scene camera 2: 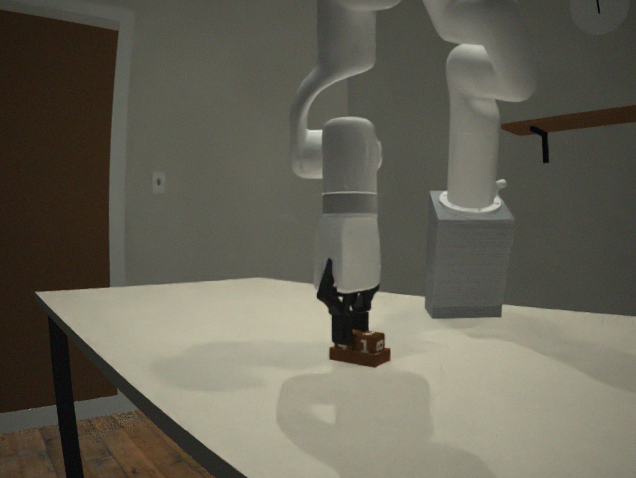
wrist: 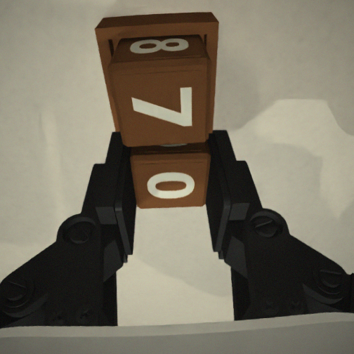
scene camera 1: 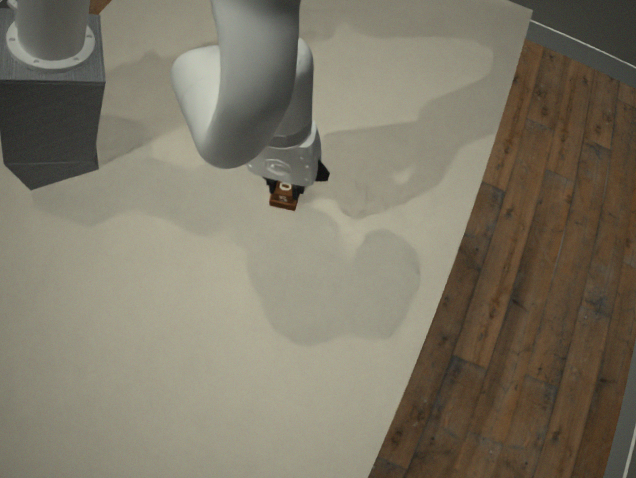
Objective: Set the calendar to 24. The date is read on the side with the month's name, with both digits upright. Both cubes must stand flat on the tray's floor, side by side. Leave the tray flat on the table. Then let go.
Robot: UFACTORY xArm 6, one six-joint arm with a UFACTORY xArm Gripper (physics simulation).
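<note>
My gripper (scene camera 1: pixel 284 192) (scene camera 2: pixel 352 336) (wrist: pixel 169 157) points down and is shut on the brown cube with a white 0 on top (scene camera 1: pixel 285 186) (wrist: pixel 170 197), one finger on each side. In scene camera 2 a finger hides most of this cube. The other cube (scene camera 2: pixel 371 343) (wrist: pixel 155 85) stands right beside it, with a 7 on top and an 8 on its end; scene camera 2 shows a 1 on its side. Both cubes are in the brown tray (scene camera 1: pixel 282 204) (scene camera 2: pixel 352 355) (wrist: pixel 157 22), which sits flat on the table. No month's name is readable.
The pale table (scene camera 1: pixel 179 359) (scene camera 2: pixel 205 318) surrounds the tray, with shadows across it. The arm's grey pedestal (scene camera 1: pixel 51 118) (scene camera 2: pixel 467 262) stands behind, at the left in scene camera 1. The table's edge borders the wooden floor (scene camera 1: pixel 514 287) at the right there.
</note>
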